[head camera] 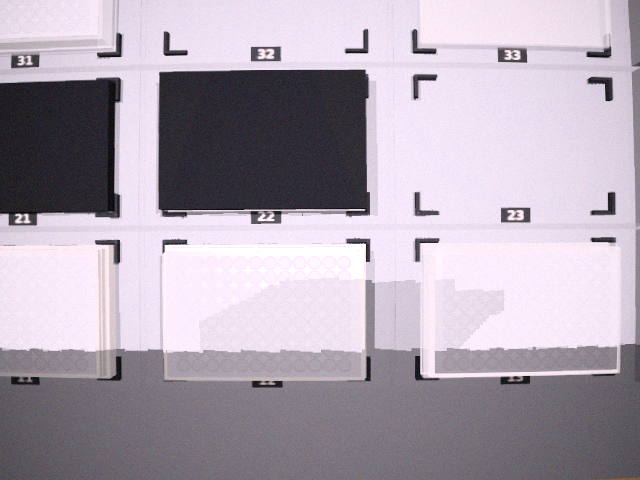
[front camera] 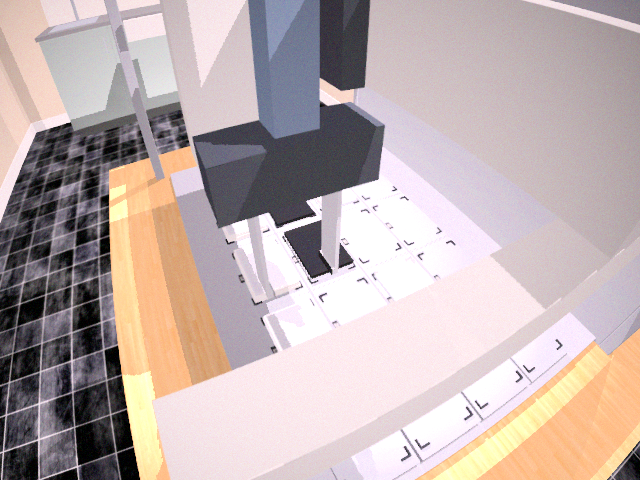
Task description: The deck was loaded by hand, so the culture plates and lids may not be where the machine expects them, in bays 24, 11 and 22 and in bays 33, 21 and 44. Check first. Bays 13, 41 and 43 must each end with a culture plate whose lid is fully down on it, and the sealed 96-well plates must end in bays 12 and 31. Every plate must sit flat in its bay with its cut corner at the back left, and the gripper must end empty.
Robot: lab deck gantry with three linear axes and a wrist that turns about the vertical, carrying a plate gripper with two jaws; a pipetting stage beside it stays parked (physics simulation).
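Note:
My gripper hangs open around the bay 12 and 13 area; nothing shows between its jaws. It does not show in the head view. A pale plate with faint wells sits in bay 13, a layered edge at its left. Similar pale plates sit in bay 12 and bay 11. A black piece covers bay 22, with a thin white edge below it. Another black piece is in bay 21. Cut corners are hard to make out.
A layered pale plate is partly visible in bay 31. A plain cream piece lies in bay 33. Bays 32 and 23 show bare corner brackets. The parked dark pipetting stage hangs behind the gripper column. A wide beam hides part of the near deck.

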